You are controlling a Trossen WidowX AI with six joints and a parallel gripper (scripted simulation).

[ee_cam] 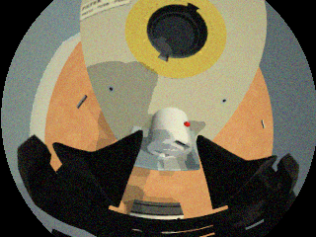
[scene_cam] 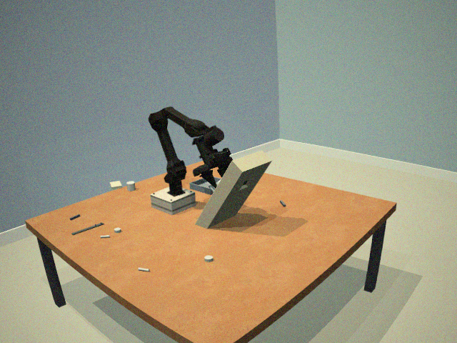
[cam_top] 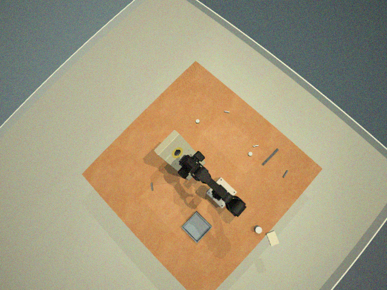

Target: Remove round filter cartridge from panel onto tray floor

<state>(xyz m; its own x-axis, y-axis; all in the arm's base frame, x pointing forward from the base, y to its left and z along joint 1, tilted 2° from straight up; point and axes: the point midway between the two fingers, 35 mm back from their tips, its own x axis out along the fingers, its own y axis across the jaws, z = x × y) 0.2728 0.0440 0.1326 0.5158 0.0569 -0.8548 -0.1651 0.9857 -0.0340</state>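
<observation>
My gripper tip is right at the white cartridge. From my gripper tip the other things lie so: pale block 78 cm behind, 16 cm below, 15 cm to the right; then blue-grey tray 40 cm behind, 23 cm to the left, 16 cm below; then beige service panel 4 cm ahead, 2 cm below, 1 cm to the left.
</observation>
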